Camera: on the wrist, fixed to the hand. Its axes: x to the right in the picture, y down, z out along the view.
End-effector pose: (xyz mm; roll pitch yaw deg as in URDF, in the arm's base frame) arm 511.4 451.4 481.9 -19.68 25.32 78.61
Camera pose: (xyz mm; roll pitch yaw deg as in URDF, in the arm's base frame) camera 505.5 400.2 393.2 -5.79 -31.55 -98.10
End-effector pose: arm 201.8 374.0 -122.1 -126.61 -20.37 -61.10
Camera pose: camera 107.8 344.7 -93.2 100.25 19.36 111.67
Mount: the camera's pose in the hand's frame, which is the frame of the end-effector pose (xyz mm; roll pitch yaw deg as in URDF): -8.5 30.3 -97.7 -24.11 -4.95 -175.23
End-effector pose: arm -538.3 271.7 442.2 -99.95 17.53 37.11
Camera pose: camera -486.7 183.5 432.4 78.08 -21.26 -149.01
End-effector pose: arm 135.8 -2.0 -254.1 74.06 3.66 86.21
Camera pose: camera 33.2 -3.6 -251.3 -98.18 -0.43 -87.72
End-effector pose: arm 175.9 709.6 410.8 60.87 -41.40 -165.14
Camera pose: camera 194.3 610.9 389.4 -78.68 42.79 23.93
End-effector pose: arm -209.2 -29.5 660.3 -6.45 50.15 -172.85
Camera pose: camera -124.9 -38.2 602.4 -23.31 -55.40 14.50
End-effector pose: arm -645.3 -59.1 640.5 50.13 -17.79 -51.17
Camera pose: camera -569.3 -3.0 600.4 -71.81 18.13 136.04
